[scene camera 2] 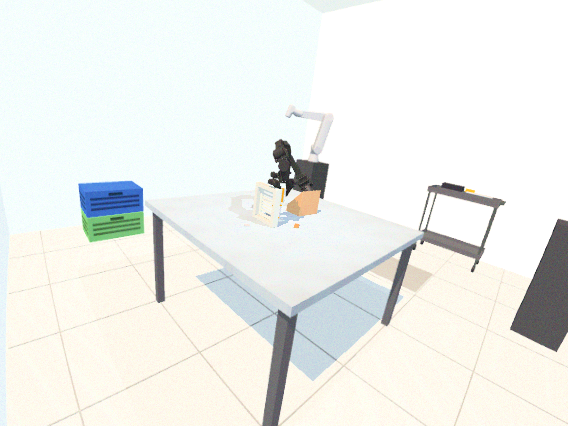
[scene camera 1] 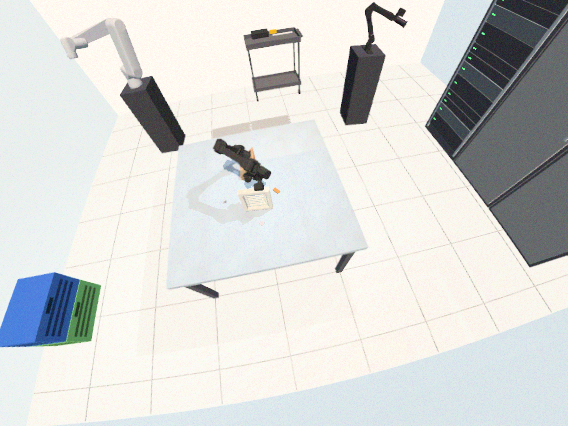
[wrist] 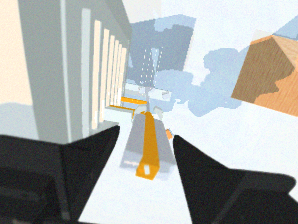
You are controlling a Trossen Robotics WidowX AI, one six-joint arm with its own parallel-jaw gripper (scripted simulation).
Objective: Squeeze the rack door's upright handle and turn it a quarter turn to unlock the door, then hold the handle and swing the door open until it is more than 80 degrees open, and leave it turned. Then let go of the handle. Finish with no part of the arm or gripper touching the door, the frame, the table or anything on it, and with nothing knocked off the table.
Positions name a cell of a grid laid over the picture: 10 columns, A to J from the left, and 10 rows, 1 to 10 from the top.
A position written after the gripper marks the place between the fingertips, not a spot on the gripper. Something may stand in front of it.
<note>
The gripper (wrist: E6) is open, with nothing in its grasp. Also in view: a rack door (wrist: D2).
</note>
